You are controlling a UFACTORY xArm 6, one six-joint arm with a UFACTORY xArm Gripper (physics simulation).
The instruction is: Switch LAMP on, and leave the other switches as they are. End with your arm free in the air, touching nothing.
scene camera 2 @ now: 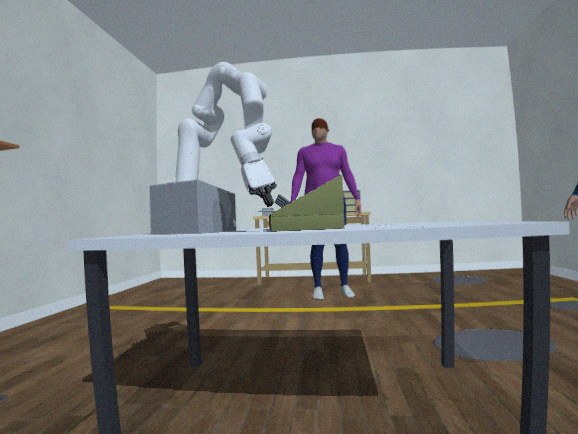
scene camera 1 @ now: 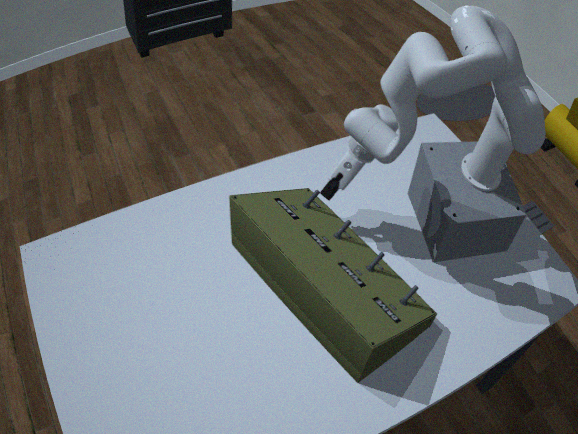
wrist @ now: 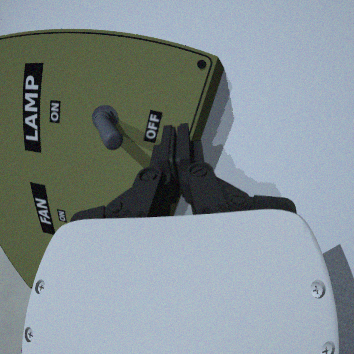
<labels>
my gripper: scene camera 2; scene camera 1; wrist 178,142
same spot on my gripper: (scene camera 2: 266,196) = (scene camera 1: 328,182)
</labels>
